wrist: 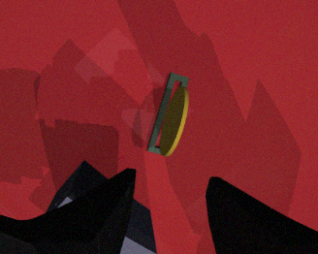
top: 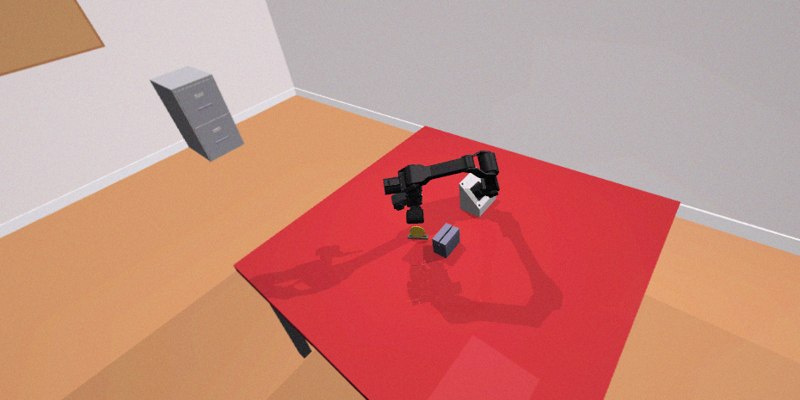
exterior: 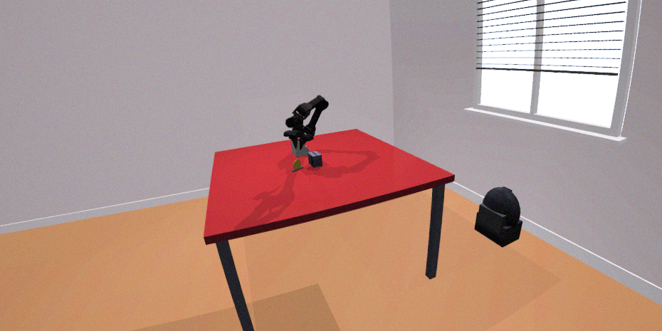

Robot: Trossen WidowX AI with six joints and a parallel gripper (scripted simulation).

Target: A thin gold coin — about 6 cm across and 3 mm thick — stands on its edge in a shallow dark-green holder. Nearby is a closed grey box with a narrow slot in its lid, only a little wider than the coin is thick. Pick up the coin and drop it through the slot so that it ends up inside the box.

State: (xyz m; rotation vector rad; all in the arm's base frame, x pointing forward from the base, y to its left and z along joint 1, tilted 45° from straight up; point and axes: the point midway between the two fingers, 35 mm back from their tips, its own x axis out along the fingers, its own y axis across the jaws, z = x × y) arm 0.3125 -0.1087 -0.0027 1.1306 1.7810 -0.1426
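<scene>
Now: gripper tip 100 mm above the gold coin, 20 mm to the left of it and 10 mm past it.
</scene>
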